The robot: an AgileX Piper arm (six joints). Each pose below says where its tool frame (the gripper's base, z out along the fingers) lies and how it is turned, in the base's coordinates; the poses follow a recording.
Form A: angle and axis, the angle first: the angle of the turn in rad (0 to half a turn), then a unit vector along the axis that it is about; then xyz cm.
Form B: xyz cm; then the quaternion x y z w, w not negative. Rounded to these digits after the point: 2 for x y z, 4 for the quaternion.
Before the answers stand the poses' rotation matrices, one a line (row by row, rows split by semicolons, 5 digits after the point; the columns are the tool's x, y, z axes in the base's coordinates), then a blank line. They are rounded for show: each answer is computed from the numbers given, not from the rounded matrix.
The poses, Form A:
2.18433, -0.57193, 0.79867, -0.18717, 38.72, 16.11, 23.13
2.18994, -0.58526, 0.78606, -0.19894, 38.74, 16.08, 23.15
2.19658, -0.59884, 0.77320, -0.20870, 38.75, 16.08, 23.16
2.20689, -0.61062, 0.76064, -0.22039, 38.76, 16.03, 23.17
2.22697, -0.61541, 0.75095, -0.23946, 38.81, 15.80, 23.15
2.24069, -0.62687, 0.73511, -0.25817, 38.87, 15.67, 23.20
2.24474, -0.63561, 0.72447, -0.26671, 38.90, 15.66, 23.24
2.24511, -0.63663, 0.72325, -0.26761, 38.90, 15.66, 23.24
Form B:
-0.06033 -0.56674 0.82168; -0.87281 0.42937 0.23206; -0.48432 -0.70317 -0.52056
-0.03902 -0.56502 0.82415; -0.88905 0.39614 0.22949; -0.45615 -0.72375 -0.51779
-0.01708 -0.56508 0.82486; -0.90338 0.36228 0.22948; -0.42850 -0.74125 -0.51667
0.00030 -0.56309 0.82639; -0.91766 0.32822 0.22397; -0.39736 -0.75842 -0.51663
-0.00030 -0.55436 0.83228; -0.93383 0.29788 0.19808; -0.35773 -0.77714 -0.51776
0.01605 -0.54456 0.83857; -0.94931 0.25501 0.18378; -0.31392 -0.79901 -0.51287
0.03206 -0.53946 0.84140; -0.95626 0.22834 0.18284; -0.29076 -0.81046 -0.50854
0.03399 -0.53888 0.84169; -0.95696 0.22532 0.18290; -0.28822 -0.81169 -0.50803

38.72, 16.11, 23.13, -0.5077, 0.7089, -0.1661, 0.4606
38.74, 16.08, 23.15, -0.5202, 0.6987, -0.1768, 0.4581
38.75, 16.08, 23.16, -0.5332, 0.6885, -0.1858, 0.4551
38.76, 16.03, 23.17, -0.5451, 0.6791, -0.1968, 0.4505
38.81, 15.80, 23.15, -0.5522, 0.6738, -0.2149, 0.4415
38.87, 15.67, 23.20, -0.5643, 0.6618, -0.2324, 0.4354
38.90, 15.66, 23.24, -0.5728, 0.6528, -0.2403, 0.4335
38.90, 15.66, 23.24, -0.5737, 0.6518, -0.2412, 0.4334

